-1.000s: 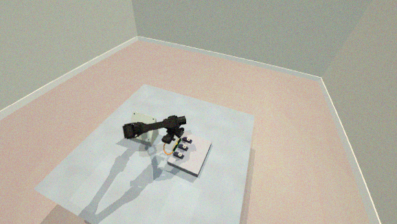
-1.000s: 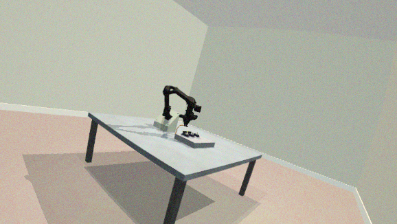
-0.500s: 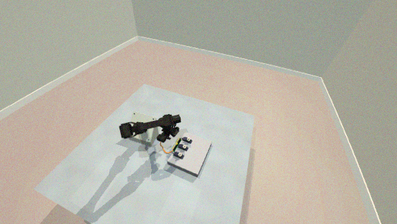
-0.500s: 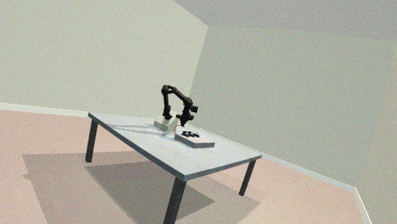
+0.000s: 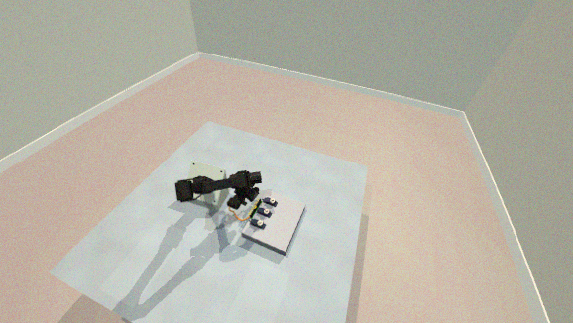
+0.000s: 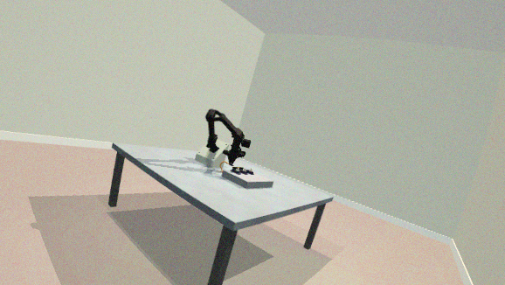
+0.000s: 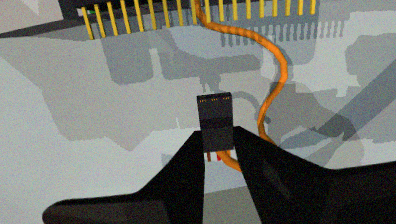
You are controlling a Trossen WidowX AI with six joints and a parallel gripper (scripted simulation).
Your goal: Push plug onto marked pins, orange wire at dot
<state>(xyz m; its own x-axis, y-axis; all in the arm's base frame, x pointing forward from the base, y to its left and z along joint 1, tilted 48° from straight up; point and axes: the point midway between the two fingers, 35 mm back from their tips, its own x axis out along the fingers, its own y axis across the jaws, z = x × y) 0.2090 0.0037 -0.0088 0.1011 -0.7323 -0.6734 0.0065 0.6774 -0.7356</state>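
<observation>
Right now the yellow patch is 8 cm ahead of my gripper tip. Also, from my gripper tip: black pin header (8 cm ahead, 1 cm below); then holder plate (24 cm ahead, 5 cm below); then green strip (8 cm ahead, 2 cm below).
</observation>
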